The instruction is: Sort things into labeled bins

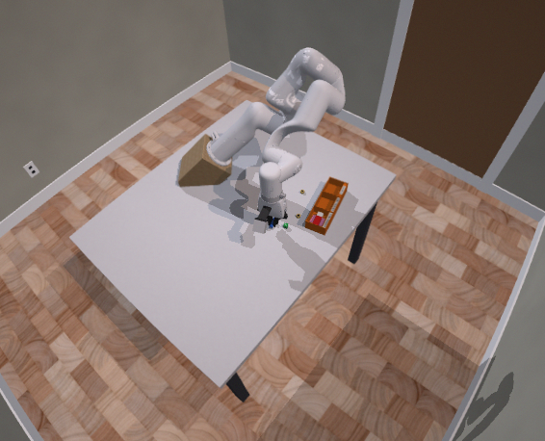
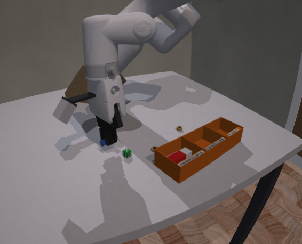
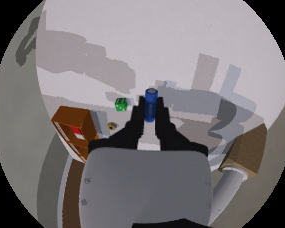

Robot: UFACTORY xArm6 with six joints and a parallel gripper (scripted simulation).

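Now: the orange three-part bin 23 cm to the left of my hand, 3 cm below it and 3 cm ahead of it. The rest, counted from my hand: pink eraser 16 cm to the left, 7 cm ahead, 4 cm below; green die 4 cm to the left, 4 cm below, 2 cm ahead; blue battery 2 cm below.
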